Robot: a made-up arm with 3 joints. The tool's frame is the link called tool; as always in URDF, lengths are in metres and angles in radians.
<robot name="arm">
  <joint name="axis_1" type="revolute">
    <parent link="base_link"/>
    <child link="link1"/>
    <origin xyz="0 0 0.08" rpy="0 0 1.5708"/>
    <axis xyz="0 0 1"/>
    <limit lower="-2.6" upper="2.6"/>
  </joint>
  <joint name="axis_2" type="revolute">
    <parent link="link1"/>
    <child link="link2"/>
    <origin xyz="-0.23 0.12 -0.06" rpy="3.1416 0 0"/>
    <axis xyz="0 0 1"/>
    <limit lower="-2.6" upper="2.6"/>
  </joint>
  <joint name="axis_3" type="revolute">
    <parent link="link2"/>
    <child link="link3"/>
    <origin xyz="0.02 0 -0.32" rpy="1.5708 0 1.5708"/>
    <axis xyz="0 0 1"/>
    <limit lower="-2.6" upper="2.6"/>
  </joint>
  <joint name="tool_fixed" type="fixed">
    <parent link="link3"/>
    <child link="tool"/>
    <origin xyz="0.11 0.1 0.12" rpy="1.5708 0 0"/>
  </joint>
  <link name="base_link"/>
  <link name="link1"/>
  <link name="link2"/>
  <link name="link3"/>
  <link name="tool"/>
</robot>
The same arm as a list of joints. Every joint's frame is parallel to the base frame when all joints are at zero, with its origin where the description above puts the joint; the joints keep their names.
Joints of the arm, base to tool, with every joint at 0 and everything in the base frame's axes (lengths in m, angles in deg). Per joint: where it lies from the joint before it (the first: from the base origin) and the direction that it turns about. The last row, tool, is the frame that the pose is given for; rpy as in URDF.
axis_1: xyz 0 0 0.08 axis 0 0 1
axis_2: xyz -0.12 -0.23 -0.06 axis 0 0 -1
axis_3: xyz 0 0.02 0.32 axis 0 1 0
tool: xyz 0.11 0.12 -0.1 rpy 0 0 0
Joint limits (deg, base to tool): -148.97..148.97 -148.97..148.97 -148.97..148.97

